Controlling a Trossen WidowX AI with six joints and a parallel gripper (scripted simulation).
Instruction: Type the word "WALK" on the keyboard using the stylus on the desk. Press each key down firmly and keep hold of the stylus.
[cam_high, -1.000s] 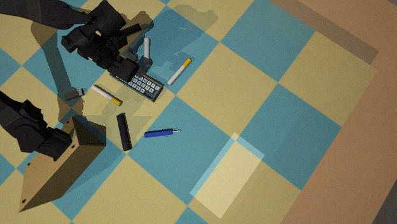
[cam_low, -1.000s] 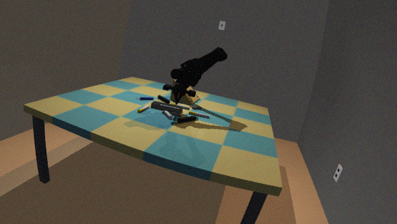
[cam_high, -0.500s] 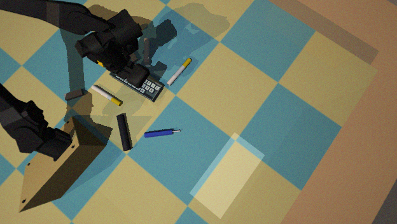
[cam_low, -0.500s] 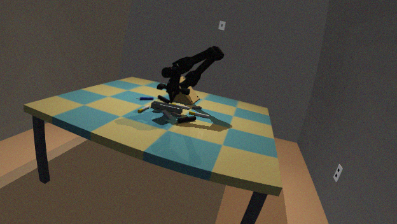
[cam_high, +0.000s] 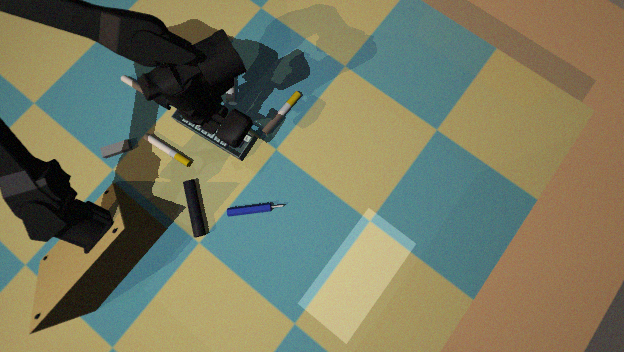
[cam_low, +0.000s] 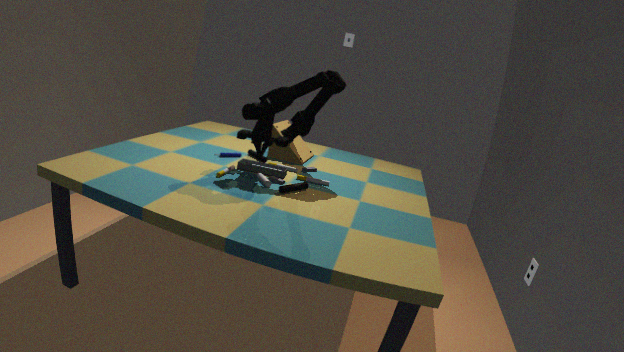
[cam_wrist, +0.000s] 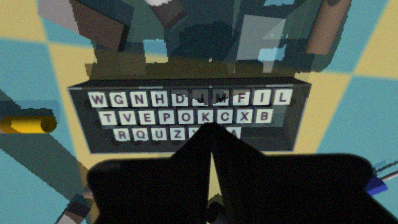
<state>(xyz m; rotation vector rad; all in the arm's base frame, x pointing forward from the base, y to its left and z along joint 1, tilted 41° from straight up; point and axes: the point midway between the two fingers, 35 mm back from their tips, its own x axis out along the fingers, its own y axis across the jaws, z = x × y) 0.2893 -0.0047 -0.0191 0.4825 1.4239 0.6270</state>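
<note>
Right now the stylus is 80 mm behind my gripper tip, 180 mm to the right of it and 30 mm below it. Round my gripper tip: small grey block 170 mm behind, 160 mm to the left, 40 mm below; white cylinder 110 mm ahead, 60 mm to the left, 30 mm below.
</note>
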